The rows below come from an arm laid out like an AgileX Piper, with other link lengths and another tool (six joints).
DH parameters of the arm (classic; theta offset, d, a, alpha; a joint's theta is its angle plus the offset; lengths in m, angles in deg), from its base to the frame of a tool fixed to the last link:
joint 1: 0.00 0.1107 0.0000 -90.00
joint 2: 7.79 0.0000 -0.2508 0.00
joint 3: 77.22 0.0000 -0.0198 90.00
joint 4: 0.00 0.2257 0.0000 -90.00
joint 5: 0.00 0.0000 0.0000 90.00
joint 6: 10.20 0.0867 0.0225 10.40
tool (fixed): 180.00 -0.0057 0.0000 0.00
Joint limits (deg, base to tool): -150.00..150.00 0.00..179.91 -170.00..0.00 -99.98..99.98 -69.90..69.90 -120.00..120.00
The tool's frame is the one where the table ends.
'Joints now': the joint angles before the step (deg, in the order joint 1, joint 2, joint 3, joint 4, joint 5, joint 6). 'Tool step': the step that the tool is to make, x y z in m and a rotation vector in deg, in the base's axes. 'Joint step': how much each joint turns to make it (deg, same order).
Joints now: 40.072, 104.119, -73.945, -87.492, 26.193, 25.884
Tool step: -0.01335, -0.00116, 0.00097, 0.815, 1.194, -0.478
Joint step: 1.371, -2.380, 2.686, 2.054, 1.075, 0.000
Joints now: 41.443, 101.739, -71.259, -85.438, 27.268, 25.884
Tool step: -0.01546, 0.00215, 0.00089, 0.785, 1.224, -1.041
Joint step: 2.322, -2.059, 2.159, 2.750, 2.443, -0.035
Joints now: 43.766, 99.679, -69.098, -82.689, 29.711, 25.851
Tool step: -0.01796, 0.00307, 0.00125, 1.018, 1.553, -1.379
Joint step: 2.937, -2.163, 2.005, 3.554, 3.155, -0.060
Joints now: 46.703, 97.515, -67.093, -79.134, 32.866, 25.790
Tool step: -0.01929, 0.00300, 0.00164, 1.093, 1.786, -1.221
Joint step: 3.241, -2.269, 1.871, 3.841, 3.249, -0.089
